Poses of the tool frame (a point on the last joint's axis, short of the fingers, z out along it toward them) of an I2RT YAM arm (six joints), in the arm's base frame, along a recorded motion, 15 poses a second.
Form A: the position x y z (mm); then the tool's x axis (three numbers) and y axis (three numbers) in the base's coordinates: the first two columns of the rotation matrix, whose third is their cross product.
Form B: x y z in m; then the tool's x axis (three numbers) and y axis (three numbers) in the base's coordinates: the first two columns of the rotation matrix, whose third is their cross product. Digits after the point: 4 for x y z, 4 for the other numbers.
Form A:
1: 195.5, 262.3, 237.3, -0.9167, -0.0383, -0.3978, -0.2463, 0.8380, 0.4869
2: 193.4, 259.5, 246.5, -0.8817, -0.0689, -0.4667, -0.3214, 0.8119, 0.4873
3: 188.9, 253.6, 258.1, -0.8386, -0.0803, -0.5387, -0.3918, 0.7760, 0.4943
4: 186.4, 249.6, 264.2, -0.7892, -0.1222, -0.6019, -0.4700, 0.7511, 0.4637
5: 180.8, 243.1, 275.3, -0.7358, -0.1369, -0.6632, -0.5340, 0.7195, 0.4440
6: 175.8, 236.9, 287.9, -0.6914, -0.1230, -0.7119, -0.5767, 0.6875, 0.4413
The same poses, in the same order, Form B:
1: 0.1955, 0.2623, 0.2373, -0.9167, -0.0383, -0.3978, -0.2463, 0.8380, 0.4869
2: 0.1934, 0.2595, 0.2465, -0.8817, -0.0689, -0.4667, -0.3214, 0.8119, 0.4873
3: 0.1889, 0.2536, 0.2581, -0.8386, -0.0803, -0.5387, -0.3918, 0.7760, 0.4943
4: 0.1864, 0.2496, 0.2642, -0.7892, -0.1222, -0.6019, -0.4700, 0.7511, 0.4637
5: 0.1808, 0.2431, 0.2753, -0.7358, -0.1369, -0.6632, -0.5340, 0.7195, 0.4440
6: 0.1758, 0.2369, 0.2879, -0.6914, -0.1230, -0.7119, -0.5767, 0.6875, 0.4413
